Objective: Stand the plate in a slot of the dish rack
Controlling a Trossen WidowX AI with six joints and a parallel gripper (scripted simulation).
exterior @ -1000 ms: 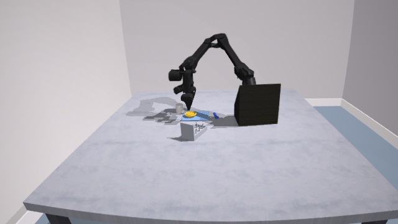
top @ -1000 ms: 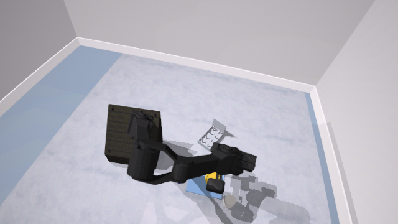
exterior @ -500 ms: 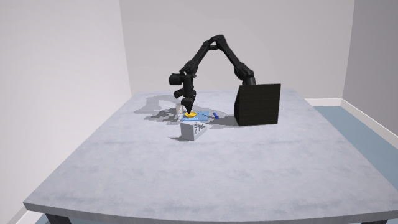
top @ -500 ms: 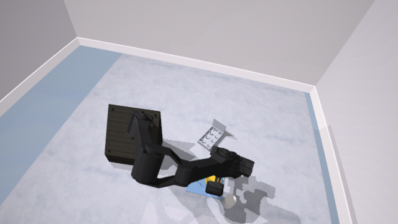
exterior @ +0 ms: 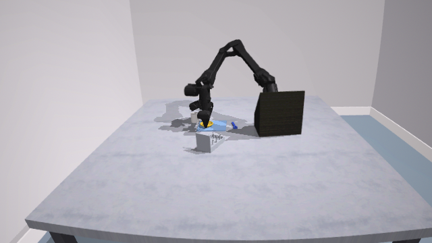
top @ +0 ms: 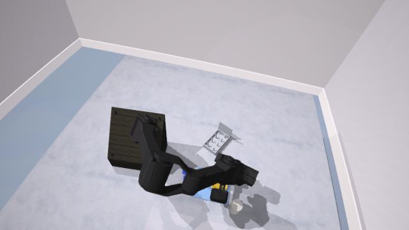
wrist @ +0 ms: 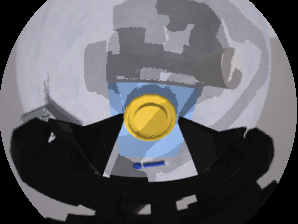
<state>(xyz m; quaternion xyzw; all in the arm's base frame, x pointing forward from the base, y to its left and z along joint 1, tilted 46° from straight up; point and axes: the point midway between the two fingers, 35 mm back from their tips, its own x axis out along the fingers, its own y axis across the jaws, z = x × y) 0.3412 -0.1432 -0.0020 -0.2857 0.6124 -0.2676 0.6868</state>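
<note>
Right now my gripper tip is 21 cm to the right of the dish rack, 4 cm past it and 1 cm below it. The rest, counted from my gripper tip: blue utensil 15 cm behind, 1 cm below; white cup 8 cm to the right, 8 cm ahead, 1 cm above; yellow plate 1 cm above.
</note>
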